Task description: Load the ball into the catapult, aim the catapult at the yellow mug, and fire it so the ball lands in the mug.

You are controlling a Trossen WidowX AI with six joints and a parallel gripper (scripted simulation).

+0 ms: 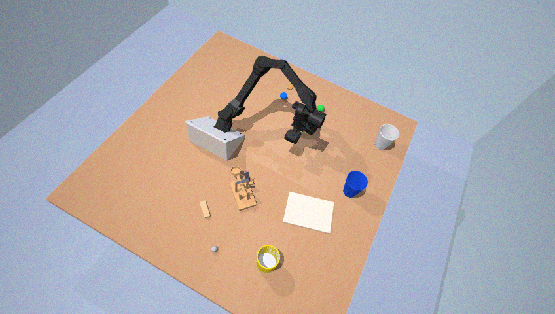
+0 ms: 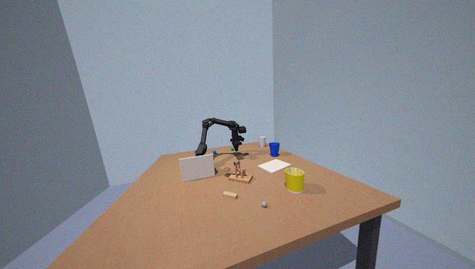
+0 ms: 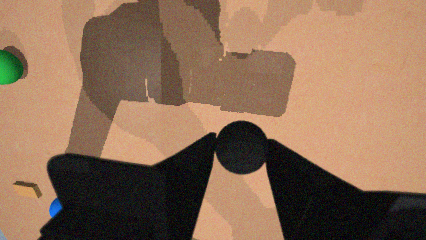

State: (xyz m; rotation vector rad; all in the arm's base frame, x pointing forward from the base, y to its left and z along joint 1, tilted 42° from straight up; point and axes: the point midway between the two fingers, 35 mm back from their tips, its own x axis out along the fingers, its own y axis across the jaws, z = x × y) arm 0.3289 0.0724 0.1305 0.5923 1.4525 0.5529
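Right now the wooden catapult is 320 mm to the right of my gripper tip, 110 mm behind it and 30 mm below it. From my gripper tip the other things lie so: blue ball: 240 mm to the left, 180 mm behind, 60 mm below; black ball: 10 mm above; green ball: 270 mm to the left, 60 mm below, 30 mm ahead.
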